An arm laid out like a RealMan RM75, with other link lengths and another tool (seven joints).
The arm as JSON. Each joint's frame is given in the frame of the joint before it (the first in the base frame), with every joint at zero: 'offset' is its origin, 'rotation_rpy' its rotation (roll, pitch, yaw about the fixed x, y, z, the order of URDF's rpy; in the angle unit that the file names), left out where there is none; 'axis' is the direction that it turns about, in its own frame. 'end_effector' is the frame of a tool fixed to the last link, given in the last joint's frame.
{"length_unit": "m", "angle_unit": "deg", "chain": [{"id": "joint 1", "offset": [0.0, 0.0, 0.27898], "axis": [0.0, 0.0, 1.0]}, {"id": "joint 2", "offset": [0.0, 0.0, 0.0], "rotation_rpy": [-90.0, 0.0, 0.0], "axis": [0.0, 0.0, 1.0]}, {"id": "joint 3", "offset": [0.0, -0.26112, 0.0], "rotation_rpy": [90.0, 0.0, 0.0], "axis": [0.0, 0.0, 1.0]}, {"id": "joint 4", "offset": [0.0, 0.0, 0.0], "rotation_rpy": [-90.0, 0.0, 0.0], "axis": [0.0, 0.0, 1.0]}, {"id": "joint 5", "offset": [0.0, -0.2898, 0.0], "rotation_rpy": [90.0, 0.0, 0.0], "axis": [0.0, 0.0, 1.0]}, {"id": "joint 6", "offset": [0.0, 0.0, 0.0], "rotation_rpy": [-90.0, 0.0, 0.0], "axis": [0.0, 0.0, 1.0]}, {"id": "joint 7", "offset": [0.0, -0.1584, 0.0], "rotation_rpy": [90.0, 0.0, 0.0], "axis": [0.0, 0.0, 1.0]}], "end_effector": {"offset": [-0.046, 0.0, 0.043], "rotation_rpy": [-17.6, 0.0, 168.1]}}
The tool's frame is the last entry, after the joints.
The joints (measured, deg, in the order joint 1, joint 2, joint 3, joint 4, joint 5, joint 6, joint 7), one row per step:
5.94 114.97 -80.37 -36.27 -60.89 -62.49 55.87
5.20 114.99 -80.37 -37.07 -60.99 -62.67 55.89
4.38 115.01 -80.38 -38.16 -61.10 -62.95 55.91
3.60 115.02 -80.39 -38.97 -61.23 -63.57 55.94
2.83 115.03 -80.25 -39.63 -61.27 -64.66 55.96
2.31 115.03 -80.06 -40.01 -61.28 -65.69 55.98
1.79 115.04 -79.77 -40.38 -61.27 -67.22 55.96
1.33 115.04 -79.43 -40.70 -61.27 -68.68 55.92
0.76 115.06 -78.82 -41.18 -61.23 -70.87 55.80
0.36 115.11 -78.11 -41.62 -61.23 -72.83 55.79
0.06 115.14 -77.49 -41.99 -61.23 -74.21 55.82
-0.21 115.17 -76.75 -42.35 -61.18 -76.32 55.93
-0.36 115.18 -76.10 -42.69 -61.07 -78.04 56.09
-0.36 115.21 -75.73 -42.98 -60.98 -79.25 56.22
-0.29 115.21 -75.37 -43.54 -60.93 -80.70 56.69
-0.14 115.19 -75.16 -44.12 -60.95 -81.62 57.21
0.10 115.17 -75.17 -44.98 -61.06 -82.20 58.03
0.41 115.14 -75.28 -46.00 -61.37 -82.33 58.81
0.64 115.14 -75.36 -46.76 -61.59 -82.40 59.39
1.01 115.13 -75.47 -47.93 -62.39 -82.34 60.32
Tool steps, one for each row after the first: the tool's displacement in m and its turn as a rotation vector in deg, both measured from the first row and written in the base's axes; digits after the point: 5 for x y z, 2 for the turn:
0.00015 -0.00250 0.00191 0.22 -0.03 0.12
-0.00101 -0.00480 0.00459 0.51 -0.05 0.51
-0.00204 -0.00835 0.00650 0.57 0.14 0.94
-0.00355 -0.01273 0.00910 0.64 0.68 1.53
-0.00489 -0.01622 0.01134 0.67 1.23 2.05
-0.00754 -0.02049 0.01418 0.67 2.05 2.93
-0.00990 -0.02443 0.01722 0.72 2.80 3.77
-0.01400 -0.02958 0.02238 0.94 3.90 5.15
-0.01796 -0.03342 0.02772 1.23 4.93 6.40
-0.02051 -0.03599 0.03238 1.56 5.64 7.26
-0.02491 -0.03974 0.03813 1.81 6.81 8.61
-0.02885 -0.04225 0.04357 2.09 7.80 9.77
-0.03271 -0.04350 0.04701 2.22 8.52 10.77
-0.03850 -0.04429 0.05141 2.18 9.48 12.08
-0.04358 -0.04381 0.05472 2.06 10.12 13.10
-0.04990 -0.04185 0.05726 1.69 10.67 14.10
-0.05632 -0.03870 0.05886 1.26 10.78 15.03
-0.06115 -0.03637 0.05995 0.95 10.87 15.69
-0.06789 -0.03294 0.06015 0.17 10.64 16.59

